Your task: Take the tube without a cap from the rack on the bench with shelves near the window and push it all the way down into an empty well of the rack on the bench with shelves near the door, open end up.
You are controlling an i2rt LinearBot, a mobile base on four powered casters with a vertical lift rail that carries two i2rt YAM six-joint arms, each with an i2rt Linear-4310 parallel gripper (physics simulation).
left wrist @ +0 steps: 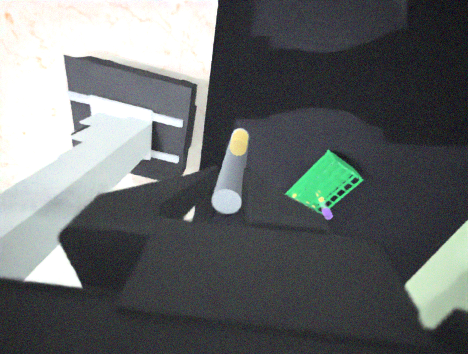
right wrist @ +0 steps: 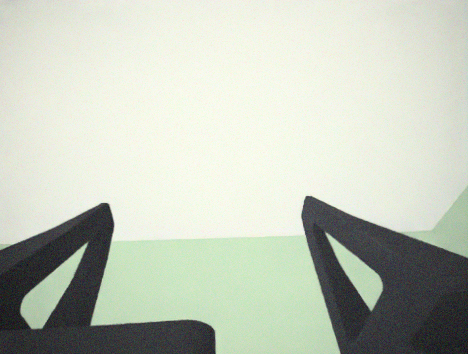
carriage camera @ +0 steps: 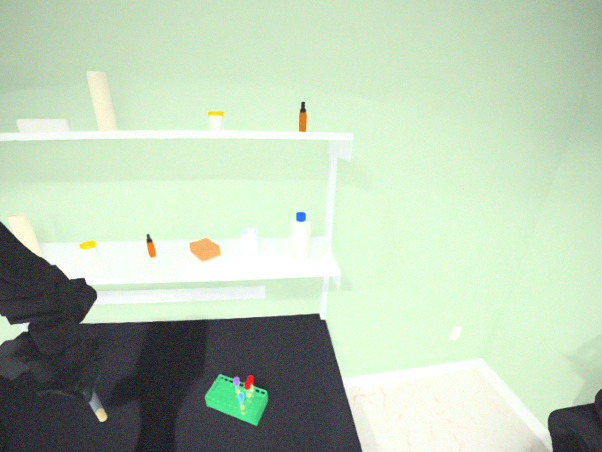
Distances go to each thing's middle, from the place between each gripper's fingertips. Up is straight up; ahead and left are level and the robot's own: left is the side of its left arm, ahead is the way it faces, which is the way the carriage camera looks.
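Labels:
I consider the uncapped tube (left wrist: 227, 197) and where my right hand is relative to it: the hand is 18 cm short of the tube, 75 cm to the right of it and 54 cm above it.
The uncapped tube is 30 mm below my left hand. Going by its middle, the uncapped tube is nearer to my left hand than to my right hand.

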